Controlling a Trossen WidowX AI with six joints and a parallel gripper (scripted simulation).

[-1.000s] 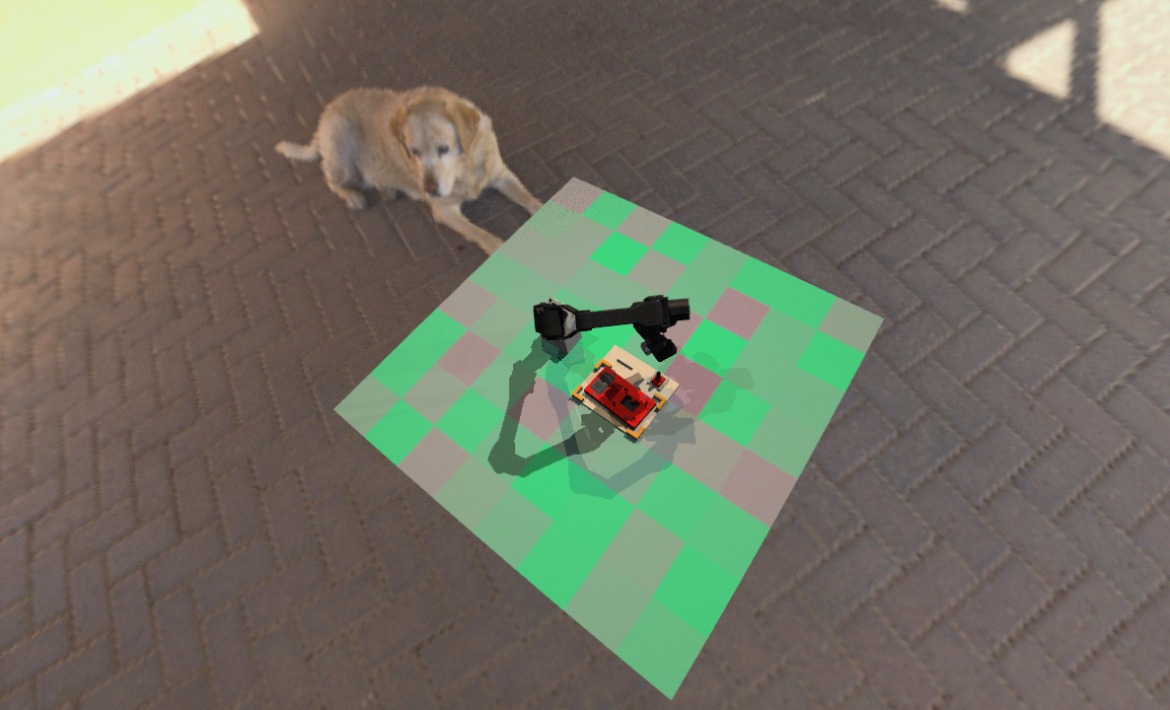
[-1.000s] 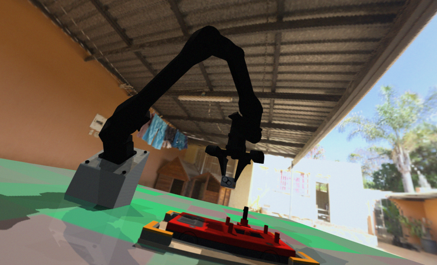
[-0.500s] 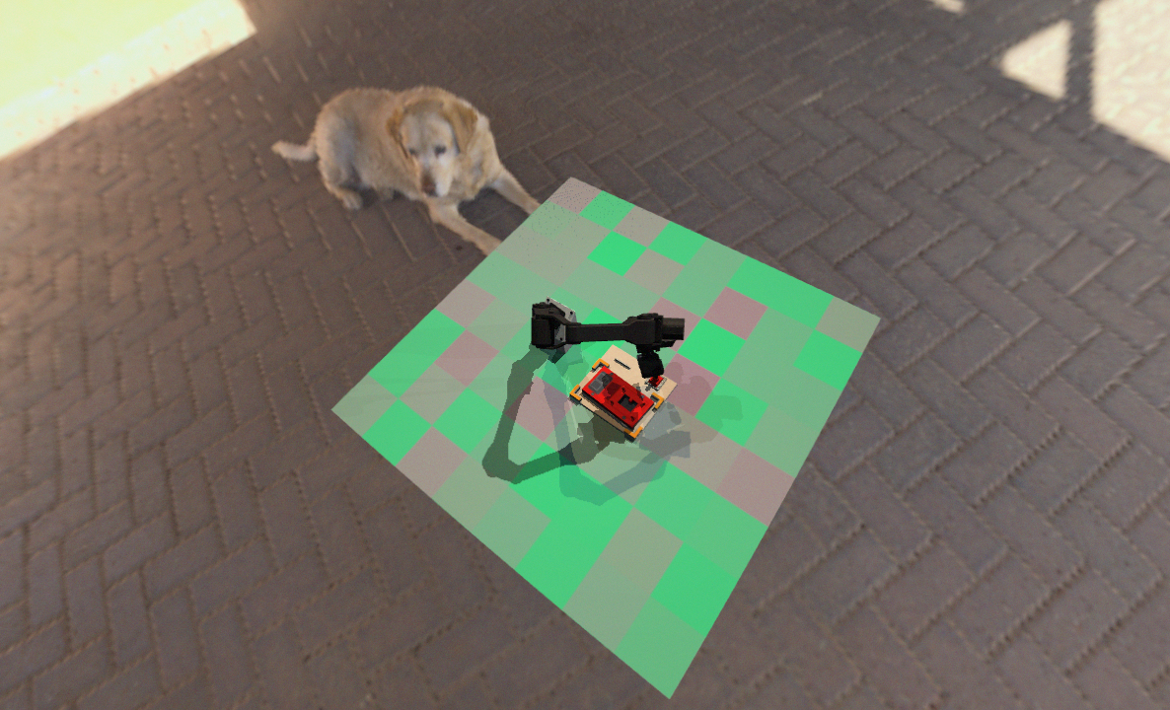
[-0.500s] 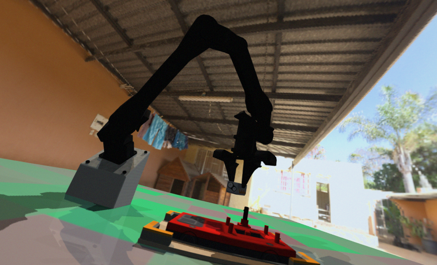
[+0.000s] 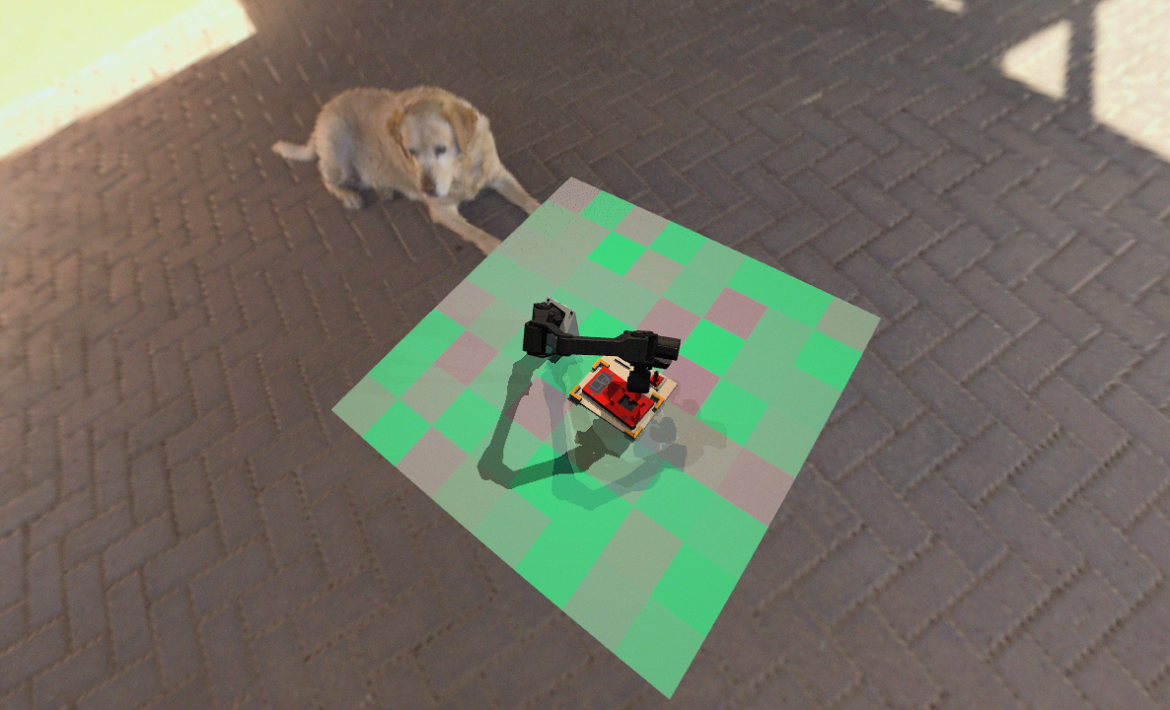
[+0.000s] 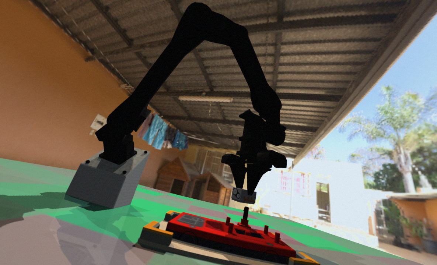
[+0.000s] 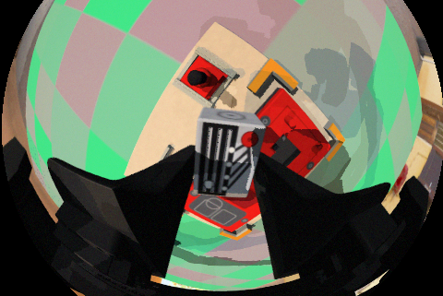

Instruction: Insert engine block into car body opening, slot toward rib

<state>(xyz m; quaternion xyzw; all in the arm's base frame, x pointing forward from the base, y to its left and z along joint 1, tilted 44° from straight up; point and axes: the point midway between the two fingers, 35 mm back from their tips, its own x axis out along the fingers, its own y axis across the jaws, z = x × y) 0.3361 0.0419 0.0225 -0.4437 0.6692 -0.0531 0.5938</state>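
The black post is 6 cm below my gripper tip, 5 cm to the left of it and 2 cm ahead of it. From my gripper tip the other things lie so: engine block (1 cm below).
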